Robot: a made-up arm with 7 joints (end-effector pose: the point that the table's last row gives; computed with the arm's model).
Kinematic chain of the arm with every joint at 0, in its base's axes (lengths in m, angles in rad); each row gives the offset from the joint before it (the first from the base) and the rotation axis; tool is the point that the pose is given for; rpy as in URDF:
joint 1: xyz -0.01 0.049 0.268 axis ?
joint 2: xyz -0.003 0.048 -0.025 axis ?
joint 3: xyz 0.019 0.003 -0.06 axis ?
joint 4: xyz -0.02 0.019 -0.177 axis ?
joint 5: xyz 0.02 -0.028 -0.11 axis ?
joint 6: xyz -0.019 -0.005 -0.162 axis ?
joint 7: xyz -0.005 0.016 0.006 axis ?
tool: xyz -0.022 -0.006 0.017 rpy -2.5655 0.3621 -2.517
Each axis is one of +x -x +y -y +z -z.
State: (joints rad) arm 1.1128 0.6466 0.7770 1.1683 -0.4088 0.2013 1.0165
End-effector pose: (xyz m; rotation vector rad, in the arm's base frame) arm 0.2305 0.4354 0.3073 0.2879 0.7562 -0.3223
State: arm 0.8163 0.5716 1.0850 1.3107 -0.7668 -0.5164 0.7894
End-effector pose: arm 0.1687 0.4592 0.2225 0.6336 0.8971 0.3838
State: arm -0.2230 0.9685 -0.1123 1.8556 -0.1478 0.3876 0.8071
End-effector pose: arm 0.1864 0.2428 0.0875 1.0549 2.0228 -0.9203
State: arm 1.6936 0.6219 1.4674 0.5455 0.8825 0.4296 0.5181
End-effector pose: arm 0.3158 0.4338 0.3601 -0.6315 -1.3106 -1.2861
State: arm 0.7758 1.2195 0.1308 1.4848 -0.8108 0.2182 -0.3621
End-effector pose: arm 0.2062 0.3657 0.3855 0.8320 0.4632 1.4304
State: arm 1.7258 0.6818 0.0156 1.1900 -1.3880 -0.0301 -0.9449
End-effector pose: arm 0.2041 0.3370 0.5448 0.3610 -0.5594 1.7273
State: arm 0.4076 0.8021 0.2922 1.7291 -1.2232 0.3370 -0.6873
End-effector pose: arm 0.2328 0.3023 0.2706 0.8192 0.2376 1.5938
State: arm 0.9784 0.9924 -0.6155 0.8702 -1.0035 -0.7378 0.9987
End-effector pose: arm 0.3592 0.3979 0.2655 2.2237 2.1337 -0.2405
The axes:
joint 1: -y
joint 2: +x
joint 3: +z
joint 4: -y
joint 5: +z
joint 6: +y
joint 7: -x

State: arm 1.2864 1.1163 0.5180 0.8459 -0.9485 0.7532 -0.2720
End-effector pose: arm 0.1406 0.4887 0.3820 -0.7020 0.9047 1.4142
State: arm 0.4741 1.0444 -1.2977 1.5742 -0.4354 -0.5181 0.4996
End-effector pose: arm 0.2456 0.2080 0.0054 2.2216 1.1641 -1.3918
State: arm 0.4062 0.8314 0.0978 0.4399 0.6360 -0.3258 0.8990
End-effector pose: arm 0.2057 0.4474 -0.0349 -0.0043 1.1267 -0.7555
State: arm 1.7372 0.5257 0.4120 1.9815 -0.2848 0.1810 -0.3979
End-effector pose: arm 0.0682 0.2545 0.4971 -0.1123 -1.0429 0.5771
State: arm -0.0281 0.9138 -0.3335 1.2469 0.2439 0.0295 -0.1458
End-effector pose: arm 0.1888 0.3161 -0.0349 0.4562 1.6428 -0.2335
